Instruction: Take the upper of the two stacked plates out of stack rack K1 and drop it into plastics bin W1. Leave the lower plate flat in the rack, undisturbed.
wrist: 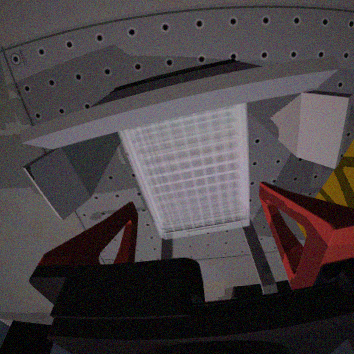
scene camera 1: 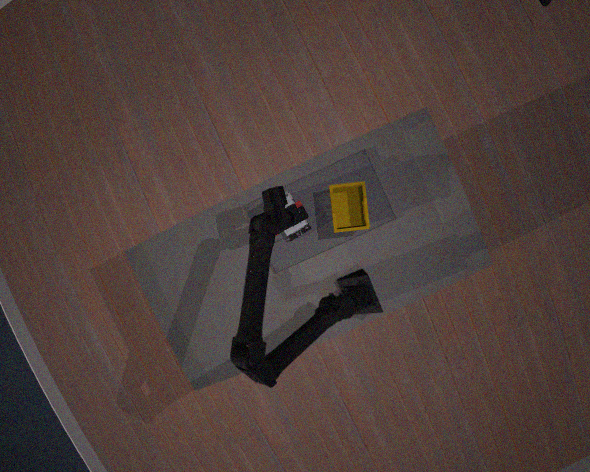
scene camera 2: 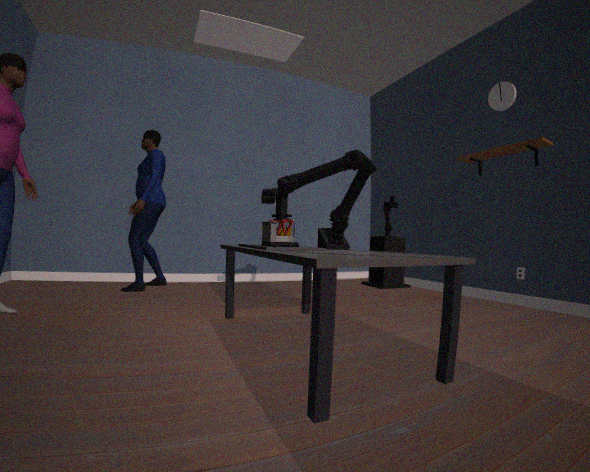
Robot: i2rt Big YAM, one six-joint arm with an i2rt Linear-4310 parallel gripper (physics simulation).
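Frame: origin at the arm's base, x ahead, y left, z up, level; centimetres.
Where they show: gripper, fingertip midpoint: [wrist: 195, 198] [scene camera 2: 281, 234]; arm's base, origin of the base link: [scene camera 1: 358, 295] [scene camera 2: 334, 237].
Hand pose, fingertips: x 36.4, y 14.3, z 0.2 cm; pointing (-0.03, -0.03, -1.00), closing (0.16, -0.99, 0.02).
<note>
Things, the pixels of their top centre, and the offset from my fingertips. Level surfaces: height alone.
- Stack rack K1, middle of its top: [wrist: 208, 267] [scene camera 1: 287, 217] [scene camera 2: 280, 222] dx +0.7, dy -0.1, dz +6.0 cm
- white gridded plate, middle of its top: [wrist: 193, 178] [scene camera 1: 287, 215] dx +1.3, dy +0.1, dz -0.7 cm
- Plastics bin W1, middle of its top: [scene camera 1: 349, 207] [scene camera 2: 276, 227] dx -3.6, dy -22.0, dz +4.0 cm
- grey table, its level: dz -7.5 cm
Stack rack K1 [scene camera 2: 270, 235] [wrist: 175, 111] stands on the dark perforated board, with light end walls and corner guides. A white gridded plate [scene camera 1: 296, 229] [wrist: 195, 165] lies inside it; the plates overlap in the wrist view and I cannot separate upper from lower there. My gripper [scene camera 2: 284, 227] [wrist: 195, 198] is open and empty, its red fingers spread to either side of the plates, pointing down at the rack. In scene camera 1 the wrist covers much of the rack and plates. Plastics bin W1 [scene camera 1: 350, 184] [wrist: 342, 184] is yellow and open-topped, beside the rack.
The perforated board [scene camera 1: 372, 172] [wrist: 150, 42] lies under rack and bin on the grey table [scene camera 1: 440, 200] [scene camera 2: 395, 259]. The arm base [scene camera 1: 361, 292] [scene camera 2: 332, 239] stands at one long table edge. Two people [scene camera 2: 150, 175] [scene camera 2: 7, 130] stand beyond the table.
</note>
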